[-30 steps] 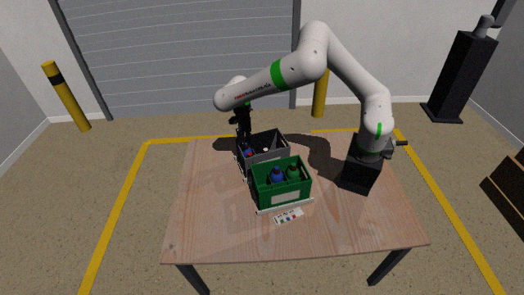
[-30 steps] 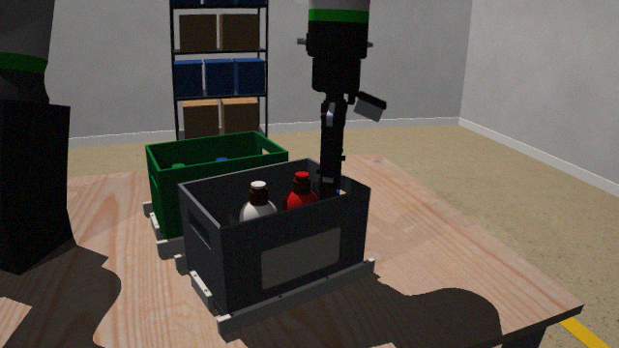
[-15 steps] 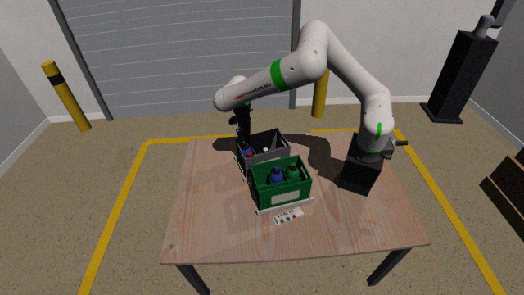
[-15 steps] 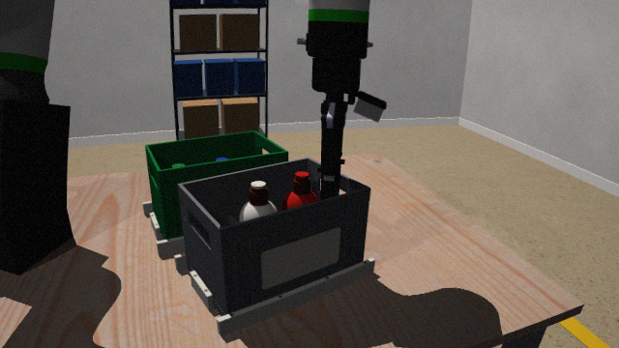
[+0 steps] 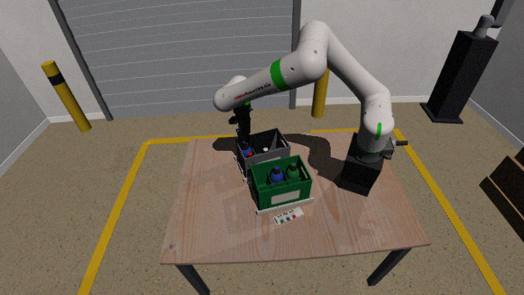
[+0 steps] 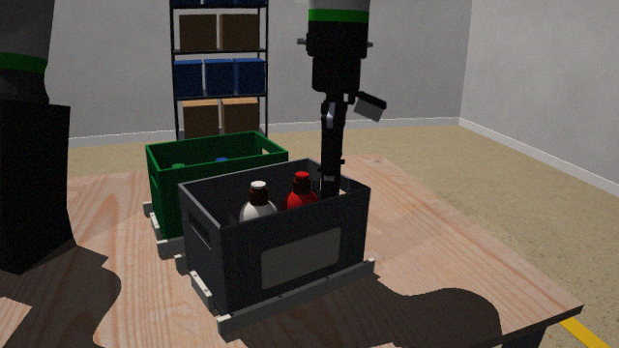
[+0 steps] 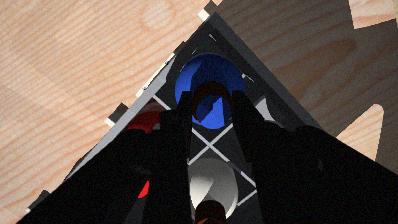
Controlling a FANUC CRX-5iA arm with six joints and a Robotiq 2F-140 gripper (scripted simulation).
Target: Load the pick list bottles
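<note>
The blue-label bottle lies 80 mm below my hand. The rest, counted from my hand: red-label bottle (40 mm behind, 80 mm to the left, 80 mm below); dark grey crate (100 mm behind, 90 mm below); white-label bottle (120 mm behind, 40 mm to the left, 80 mm below).
</note>
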